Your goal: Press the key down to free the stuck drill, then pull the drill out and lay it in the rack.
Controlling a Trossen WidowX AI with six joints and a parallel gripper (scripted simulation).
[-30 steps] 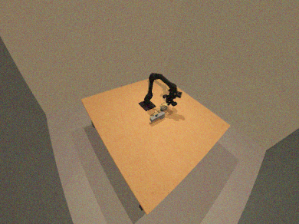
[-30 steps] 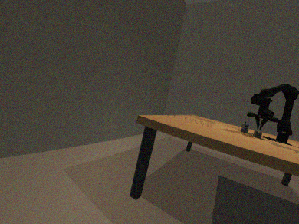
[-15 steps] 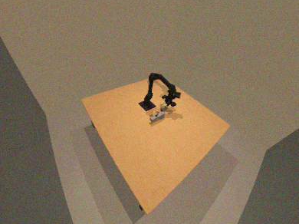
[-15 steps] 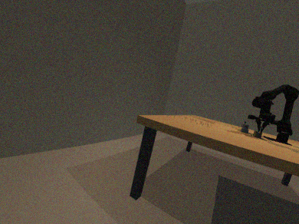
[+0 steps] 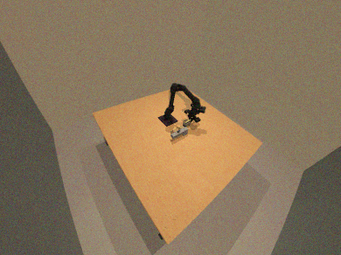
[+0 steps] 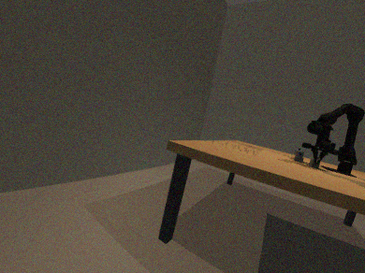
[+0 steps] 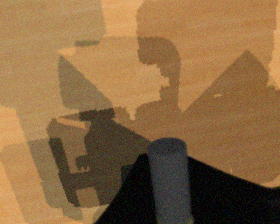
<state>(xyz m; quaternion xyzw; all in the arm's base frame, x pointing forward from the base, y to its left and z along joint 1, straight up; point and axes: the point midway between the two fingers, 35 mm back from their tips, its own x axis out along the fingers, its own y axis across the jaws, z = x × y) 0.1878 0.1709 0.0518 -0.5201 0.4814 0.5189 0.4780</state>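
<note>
Now: the drill 40 mm to the right of my gripper tip and 30 mm above it. The rest, counted from my gripper tip: pale grey block: 210 mm to the right, 90 mm ahead, 20 mm above; then dark frame: 50 mm to the right.
</note>
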